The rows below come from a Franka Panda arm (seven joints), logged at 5 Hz.
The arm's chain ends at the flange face. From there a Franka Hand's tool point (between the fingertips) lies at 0.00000 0.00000 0.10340 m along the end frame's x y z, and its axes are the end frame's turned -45 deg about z.
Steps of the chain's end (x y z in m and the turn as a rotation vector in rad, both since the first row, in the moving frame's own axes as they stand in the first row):
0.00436 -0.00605 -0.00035 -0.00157 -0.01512 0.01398
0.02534 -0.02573 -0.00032 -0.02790 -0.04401 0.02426
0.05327 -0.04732 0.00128 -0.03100 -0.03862 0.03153
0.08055 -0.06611 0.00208 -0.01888 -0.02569 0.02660
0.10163 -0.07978 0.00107 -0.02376 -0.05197 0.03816
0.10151 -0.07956 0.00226 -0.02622 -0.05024 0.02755
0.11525 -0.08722 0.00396 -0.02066 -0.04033 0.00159
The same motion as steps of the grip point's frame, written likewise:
0.00615 -0.00219 -0.00036 0.00958 -0.01180 0.01398
0.03087 -0.00152 -0.00046 0.01139 -0.05085 0.02426
0.06605 0.00357 0.00115 0.00539 -0.04923 0.03153
0.10045 0.00967 0.00203 0.00482 -0.03152 0.02660
0.12278 0.01328 0.00090 0.01995 -0.05355 0.03816
0.12247 0.01369 0.00209 0.01698 -0.05407 0.02755
0.13871 0.01838 0.00385 0.01391 -0.04313 0.00159

